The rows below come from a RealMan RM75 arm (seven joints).
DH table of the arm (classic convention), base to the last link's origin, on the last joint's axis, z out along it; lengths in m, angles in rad. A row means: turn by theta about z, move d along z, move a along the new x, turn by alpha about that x. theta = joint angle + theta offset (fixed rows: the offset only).
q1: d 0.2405  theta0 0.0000  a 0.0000  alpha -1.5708
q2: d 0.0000  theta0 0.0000  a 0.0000  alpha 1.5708
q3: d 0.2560  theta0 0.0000  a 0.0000  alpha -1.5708
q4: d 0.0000  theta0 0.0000  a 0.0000  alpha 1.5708
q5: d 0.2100  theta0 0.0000  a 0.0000  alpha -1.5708
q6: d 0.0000  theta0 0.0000  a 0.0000  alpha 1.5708
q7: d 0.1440  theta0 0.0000  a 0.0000  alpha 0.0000
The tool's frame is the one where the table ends.
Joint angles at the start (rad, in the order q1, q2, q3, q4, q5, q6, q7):
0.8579 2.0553 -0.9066 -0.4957 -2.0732 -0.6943 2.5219
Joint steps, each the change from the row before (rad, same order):
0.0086 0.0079 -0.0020 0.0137 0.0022 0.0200 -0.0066
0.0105 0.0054 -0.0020 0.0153 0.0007 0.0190 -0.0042
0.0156 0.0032 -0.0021 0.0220 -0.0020 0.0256 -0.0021
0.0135 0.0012 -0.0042 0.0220 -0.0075 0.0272 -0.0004
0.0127 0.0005 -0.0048 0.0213 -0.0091 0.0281 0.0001
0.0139 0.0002 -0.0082 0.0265 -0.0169 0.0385 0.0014
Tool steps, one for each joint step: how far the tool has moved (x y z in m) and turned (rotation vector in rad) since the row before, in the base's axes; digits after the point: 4 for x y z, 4 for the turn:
-0.0017 0.0001 -0.0053 0.0015 -0.0040 -0.0012
-0.0018 0.0006 -0.0045 0.0008 -0.0052 -0.0016
-0.0019 0.0015 -0.0043 0.0028 -0.0098 -0.0038
-0.0002 0.0012 -0.0035 0.0030 -0.0174 -0.0051
0.0003 0.0012 -0.0029 0.0042 -0.0201 -0.0048
0.0018 0.0011 -0.0031 0.0063 -0.0329 -0.0063

